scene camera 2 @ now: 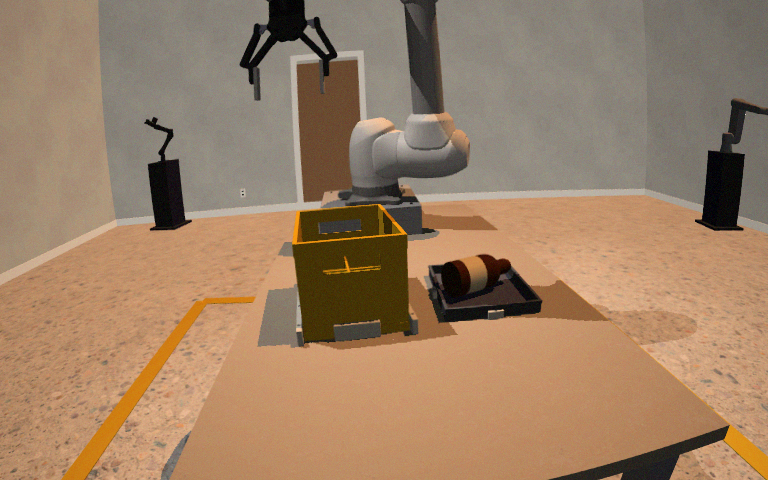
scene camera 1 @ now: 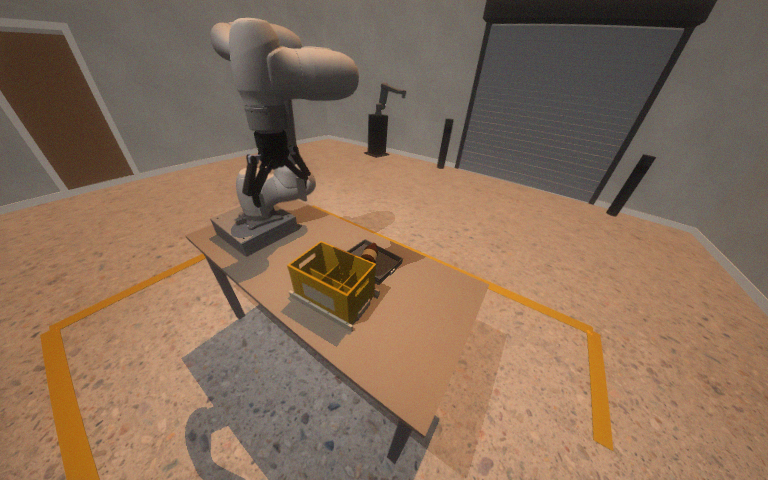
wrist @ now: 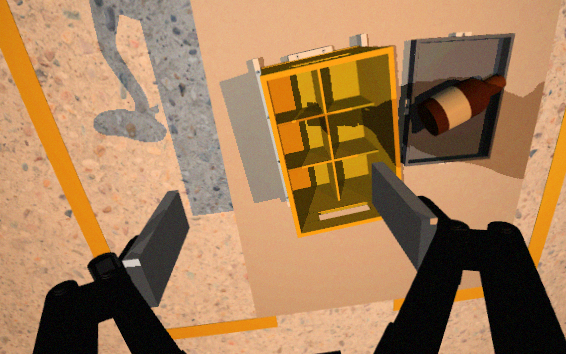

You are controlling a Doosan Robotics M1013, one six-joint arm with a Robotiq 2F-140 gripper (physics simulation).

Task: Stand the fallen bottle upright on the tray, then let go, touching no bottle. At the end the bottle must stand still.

Labels:
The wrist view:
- my gripper: 277, 196
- brown bottle: 464, 100

